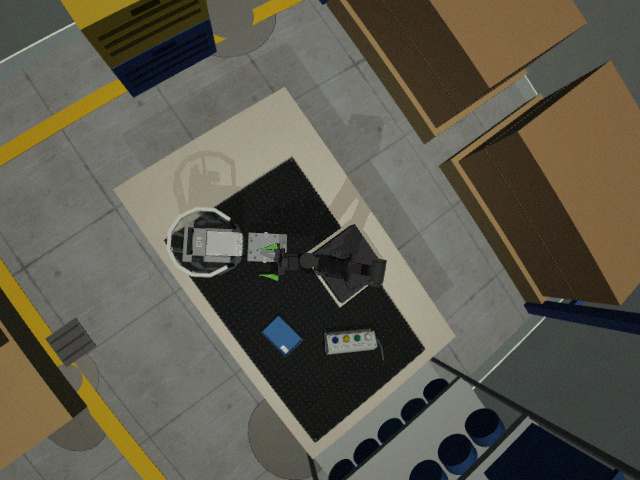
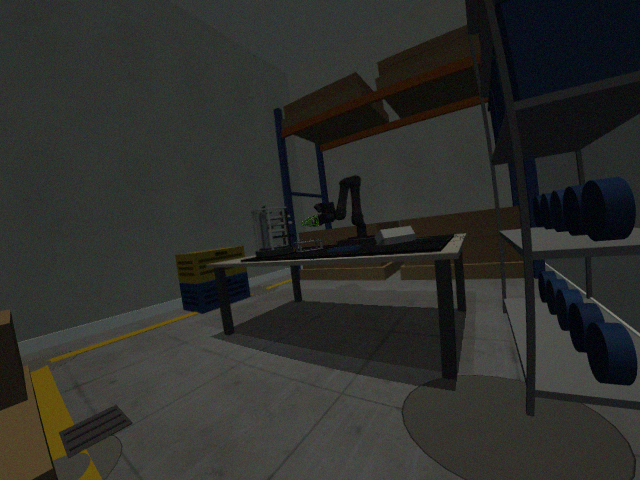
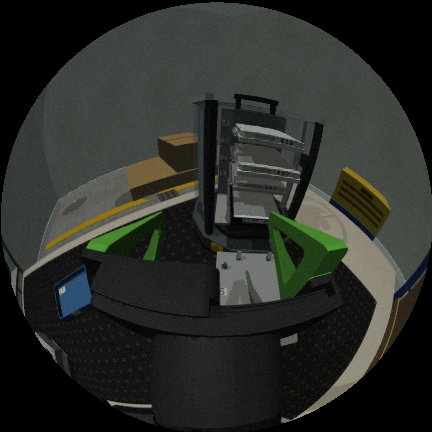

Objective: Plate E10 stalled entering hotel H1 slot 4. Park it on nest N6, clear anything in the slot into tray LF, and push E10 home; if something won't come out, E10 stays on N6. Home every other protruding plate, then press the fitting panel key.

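Places are measured from the arm's base along level axes (x ahead, y left, z up), in millimetres.
Pixels of known places: gripper, fingertip midpoint: (image 1: pixel 258 262) (image 2: pixel 303 223) (image 3: pixel 216 217); arm's base, link origin: (image 2: pixel 362 237).
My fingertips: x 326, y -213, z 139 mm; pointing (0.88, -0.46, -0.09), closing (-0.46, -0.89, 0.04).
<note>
For each thing: its middle in the pictures, then the offset to it from my fingertips.
- hotel H1, body centre: (image 3: pixel 253 166) (image 1: pixel 210 243) (image 2: pixel 272 230) 130 mm ahead, 152 mm right, 22 mm down
- Plate E10, body centre: (image 3: pixel 263 133) (image 1: pixel 220 243) 89 mm ahead, 125 mm right, 58 mm up
- plate reading about E07, body centre: (image 3: pixel 260 157) 82 mm ahead, 121 mm right, 17 mm up
- lower plate, body centre: (image 3: pixel 252 199) 80 mm ahead, 119 mm right, 64 mm down
- Nest N6, body centre: (image 3: pixel 252 301) (image 1: pixel 267 247) (image 2: pixel 308 244) 58 mm back, 37 mm right, 139 mm down
- Blue tray LF, body centre: (image 3: pixel 71 293) (image 1: pixel 282 336) (image 2: pixel 344 248) 68 mm ahead, 335 mm left, 168 mm down
- button panel, body centre: (image 1: pixel 350 342) (image 2: pixel 394 235) 182 mm back, 511 mm left, 135 mm down
My gripper (image 1: pixel 261 262) (image 2: pixel 305 222) (image 3: pixel 216 217) is open and empty, level with the lower part of hotel H1 (image 1: pixel 199 241) (image 3: pixel 211 165) and apart from it, beside and above nest N6. Plate E10 (image 1: pixel 223 243) (image 3: pixel 267 136) is the top plate in the hotel and sticks out at the front. A plate reading about E07 (image 3: pixel 267 172) sits below it, also forward. A lower plate (image 3: pixel 254 205) is near the bottom; another behind is hard to read. Nest N6 (image 1: pixel 266 238) (image 3: pixel 235 285) holds no plate. Blue tray LF (image 1: pixel 281 335) (image 3: pixel 73 295) lies on the mat. Whether anything is inside slot 4 is hidden.
The button panel (image 1: pixel 351 348) (image 2: pixel 395 235) has blue, yellow, green and white keys and stands beyond the tray, with a cable at its end. The arm base stands on a dark plate (image 1: pixel 341 297). The hotel's upright posts and curved rim flank the plates.
</note>
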